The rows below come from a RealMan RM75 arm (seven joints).
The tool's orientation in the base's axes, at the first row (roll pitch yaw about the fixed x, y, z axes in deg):
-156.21, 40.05, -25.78
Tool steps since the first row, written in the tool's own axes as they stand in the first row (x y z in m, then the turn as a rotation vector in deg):
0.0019, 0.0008, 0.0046, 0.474, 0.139, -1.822
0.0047, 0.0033, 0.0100, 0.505, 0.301, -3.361
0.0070, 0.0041, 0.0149, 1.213, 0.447, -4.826
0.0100, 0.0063, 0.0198, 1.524, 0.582, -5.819
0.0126, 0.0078, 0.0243, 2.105, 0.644, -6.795
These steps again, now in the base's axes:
-0.0008, 0.0016, -0.0047, 0.885, -1.385, 0.928
-0.0024, 0.0023, -0.0110, 1.350, -2.464, 1.936
-0.0031, 0.0040, -0.0162, 2.266, -3.710, 2.462
-0.0041, 0.0045, -0.0222, 2.747, -4.525, 2.916
-0.0049, 0.0053, -0.0275, 3.455, -5.367, 3.206

